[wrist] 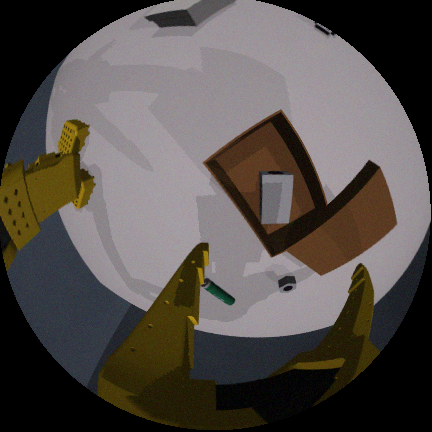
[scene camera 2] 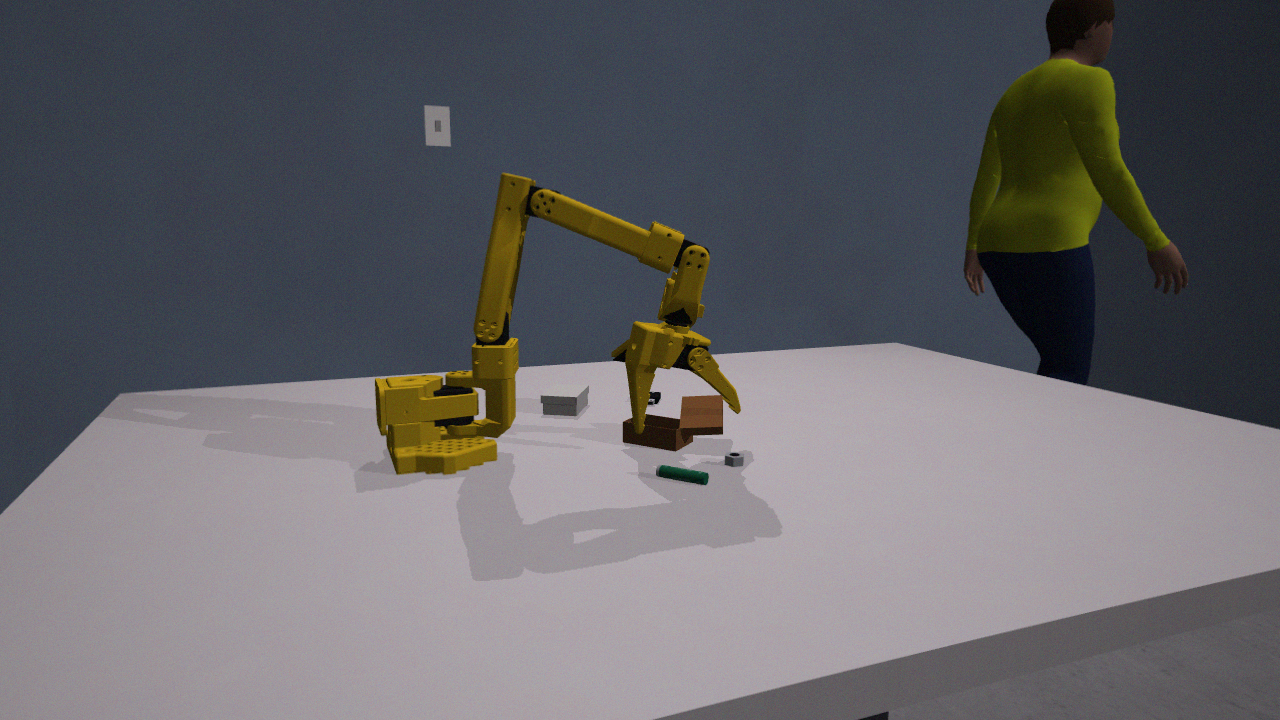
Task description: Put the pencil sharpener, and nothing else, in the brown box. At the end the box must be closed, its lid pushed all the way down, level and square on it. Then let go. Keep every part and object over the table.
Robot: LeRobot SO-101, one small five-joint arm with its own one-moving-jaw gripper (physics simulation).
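Seen in the pictures: hand, tool point: (wrist: pixel 208 250) (scene camera 2: pixel 641 428); arm's base, link origin: (wrist: pixel 82 158) (scene camera 2: pixel 461 453).
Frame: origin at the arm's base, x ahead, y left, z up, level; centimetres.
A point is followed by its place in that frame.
The brown box (scene camera 2: pixel 651 437) @(x 16.9, y -4.5, z 1.0 cm) (wrist: pixel 239 212) @(x 16.5, y -3.9, z 2.1 cm) stands open on the table. A grey block, seemingly the pencil sharpener (wrist: pixel 276 199) @(x 18.3, y -3.6, z 1.2 cm), lies inside it in the wrist view; the box wall hides it in the scene view. The box's lid (scene camera 2: pixel 701 416) @(x 21.8, y -5.2, z 2.7 cm) (wrist: pixel 350 225) is tilted at the box's right side, one edge against or over the wall; whether it is hinged there I cannot tell. My gripper (scene camera 2: pixel 689 420) (wrist: pixel 282 257) is open with a wide gap and empty. In the scene view its jaws hang above and in front of the box and lid.
A green cylinder (scene camera 2: pixel 682 475) @(x 15.4, y -14.5, z 0.6 cm) (wrist: pixel 219 292) @(x 15.7, y -13.4, z 0.8 cm) and a grey hex nut (scene camera 2: pixel 733 459) @(x 21.3, y -12.3, z 0.7 cm) (wrist: pixel 287 284) @(x 21.6, y -11.0, z 0.8 cm) lie on the table (scene camera 2: pixel 895 501) @(x 29.0, y -24.0, z 0.0 cm) near the box. A grey box (scene camera 2: pixel 563 401) @(x 12.6, y 9.5, z 1.6 cm) (wrist: pixel 202 15) stands farther off. A small black thing (scene camera 2: pixel 655 397) @(x 24.2, y 11.2, z 0.7 cm) (wrist: pixel 324 29) lies behind the brown box.
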